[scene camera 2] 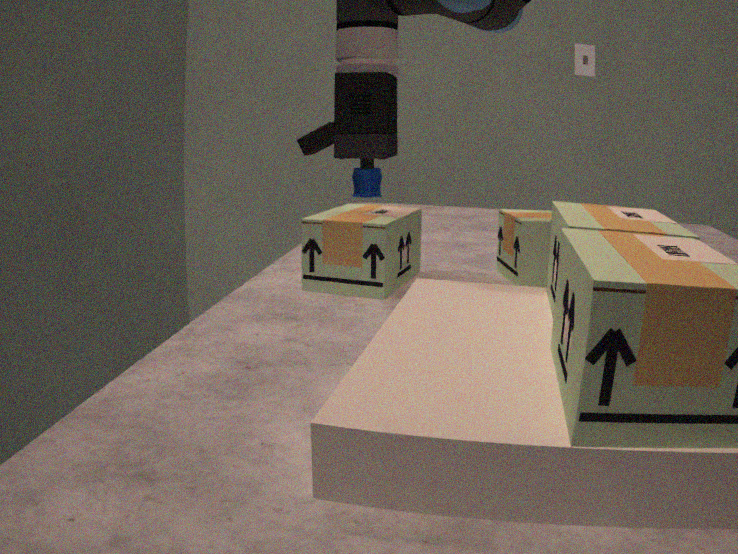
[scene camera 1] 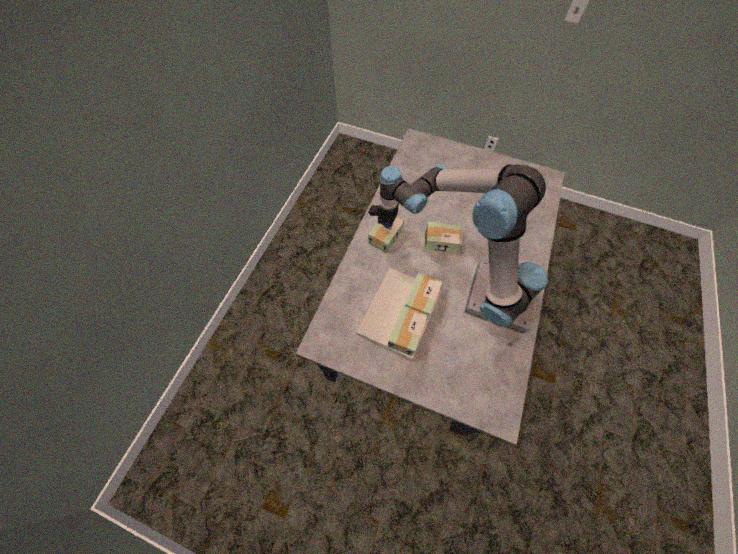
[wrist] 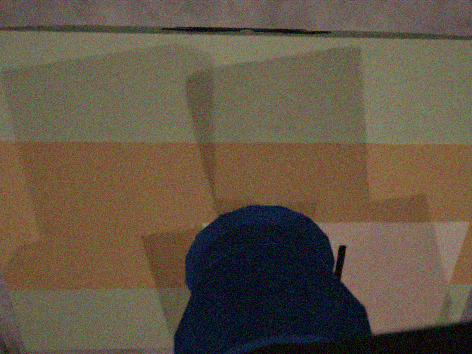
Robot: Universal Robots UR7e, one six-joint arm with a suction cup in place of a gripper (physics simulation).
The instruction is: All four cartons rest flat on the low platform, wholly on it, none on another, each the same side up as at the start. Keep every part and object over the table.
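Places are measured from the arm's base along level axes (x ahead, y left, z up), in millimetres.
Where they show: end effector, tool point: (scene camera 2: 367, 195) (wrist: 260, 272).
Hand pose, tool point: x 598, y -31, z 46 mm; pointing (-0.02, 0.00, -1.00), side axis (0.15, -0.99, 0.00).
After its pixels a point has its place.
My suction cup (scene camera 1: 386, 224) @(y -31, x 598, z 46 mm) (scene camera 2: 366, 189) (wrist: 260, 240) hangs with a small gap above one carton (scene camera 1: 381, 236) @(y 24, x 594, z 25 mm) (scene camera 2: 342, 253) @(y 44, x 600, z -12 mm) (wrist: 100, 115) @(y 8, x 631, z 24 mm); nothing is attached to it. That carton stands flat on the table beyond the platform, arrows up. A second carton (scene camera 1: 442, 239) @(y -103, x 357, z 25 mm) (scene camera 2: 527, 253) @(y -68, x 403, z -16 mm) stands on the table to its right in both scene views. The low cream platform (scene camera 1: 381, 310) @(y 312, x 426, z -12 mm) (scene camera 2: 464, 369) @(y 341, x 405, z -12 mm) bears two cartons end to end along its right side: the farther carton (scene camera 1: 424, 292) @(y 189, x 307, z 72 mm) (scene camera 2: 619, 223) @(y 234, x 309, z 73 mm) and the nearer carton (scene camera 1: 408, 333) @(y 368, x 283, z 73 mm) (scene camera 2: 608, 381) @(y 427, x 319, z 24 mm), close to the platform's near edge. Both are upright.
The arm's base plate (scene camera 1: 475, 298) @(y 70, x 119, z 0 mm) is on the table (scene camera 1: 464, 381) @(y 381, x 13, z -60 mm) to the right of the platform. The left table edge runs close to the carton under the cup. The second carton stands between that carton and the arm's base.
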